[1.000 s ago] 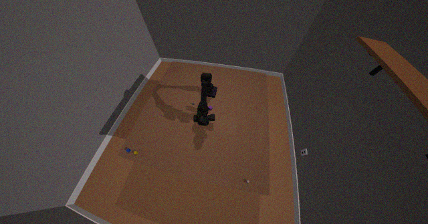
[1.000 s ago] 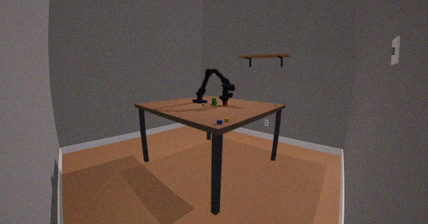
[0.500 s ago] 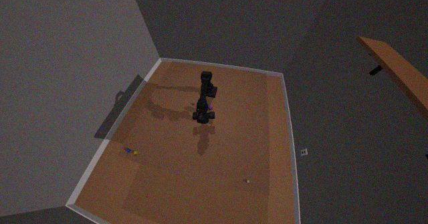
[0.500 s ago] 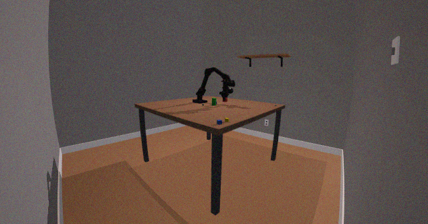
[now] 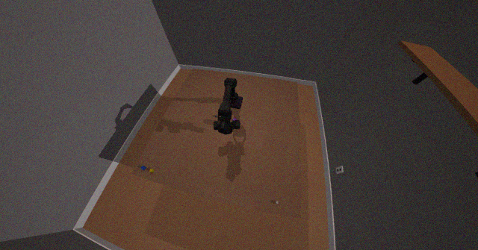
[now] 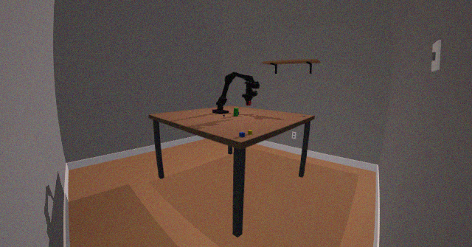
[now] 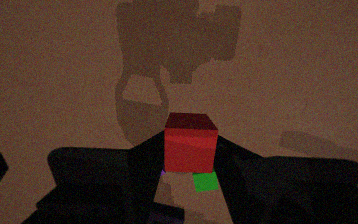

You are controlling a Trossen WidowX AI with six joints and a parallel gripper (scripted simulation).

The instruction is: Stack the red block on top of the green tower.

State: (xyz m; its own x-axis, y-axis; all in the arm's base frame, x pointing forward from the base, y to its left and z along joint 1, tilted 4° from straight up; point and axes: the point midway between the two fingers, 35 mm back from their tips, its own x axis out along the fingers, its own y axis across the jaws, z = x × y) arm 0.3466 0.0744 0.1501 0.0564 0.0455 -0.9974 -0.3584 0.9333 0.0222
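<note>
Now: gripper tip 16 cm past the purple block and 11 cm above it. Round my gripper tip: blue block (55 cm to the right, 48 cm ahead, 11 cm below); red block (1 cm above); yellow block (47 cm to the right, 47 cm ahead, 11 cm below).
</note>
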